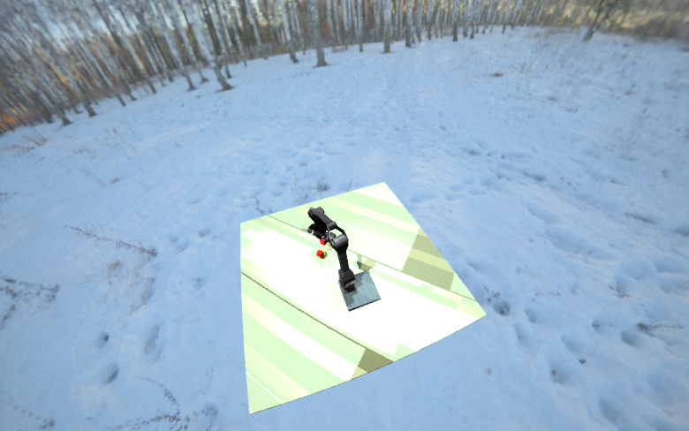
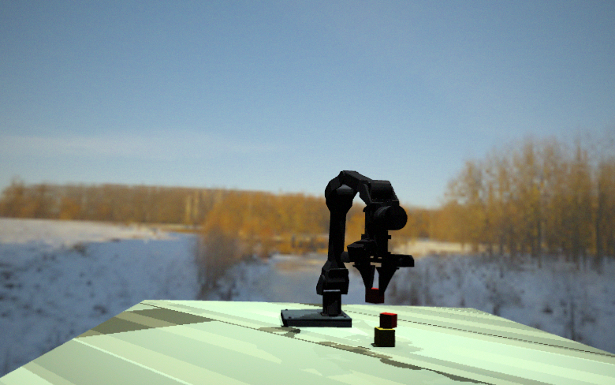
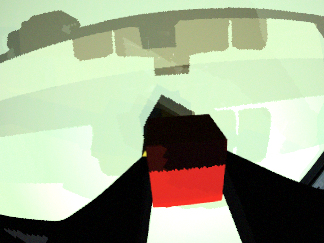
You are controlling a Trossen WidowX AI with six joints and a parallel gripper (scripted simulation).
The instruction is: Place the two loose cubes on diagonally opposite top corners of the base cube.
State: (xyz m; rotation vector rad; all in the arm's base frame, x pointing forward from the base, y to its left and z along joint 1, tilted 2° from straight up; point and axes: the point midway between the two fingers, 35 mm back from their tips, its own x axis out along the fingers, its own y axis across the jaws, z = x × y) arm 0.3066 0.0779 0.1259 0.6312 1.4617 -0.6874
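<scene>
The yellow base cube is 100 mm below my gripper tip, 30 mm to the left of it and 20 mm behind it.
</scene>
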